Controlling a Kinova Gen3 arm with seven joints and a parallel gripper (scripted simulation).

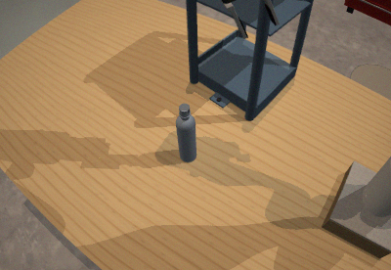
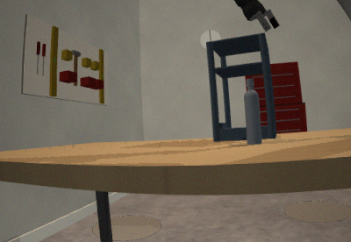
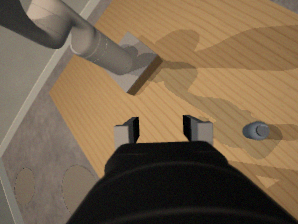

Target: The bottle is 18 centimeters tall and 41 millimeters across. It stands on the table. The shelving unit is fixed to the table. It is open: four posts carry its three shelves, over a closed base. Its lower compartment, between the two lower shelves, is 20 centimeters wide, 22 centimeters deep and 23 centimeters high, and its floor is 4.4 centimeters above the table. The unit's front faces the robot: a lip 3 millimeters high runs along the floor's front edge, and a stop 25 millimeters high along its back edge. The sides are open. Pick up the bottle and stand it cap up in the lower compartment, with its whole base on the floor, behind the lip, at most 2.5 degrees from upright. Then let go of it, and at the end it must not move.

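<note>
Now: the grey bottle 260 mm below my hand, 100 mm ahead of it and 80 mm to the left of it. The rest, counted from my hand: shelving unit 230 mm to the right, 180 mm below, 70 mm ahead.
</note>
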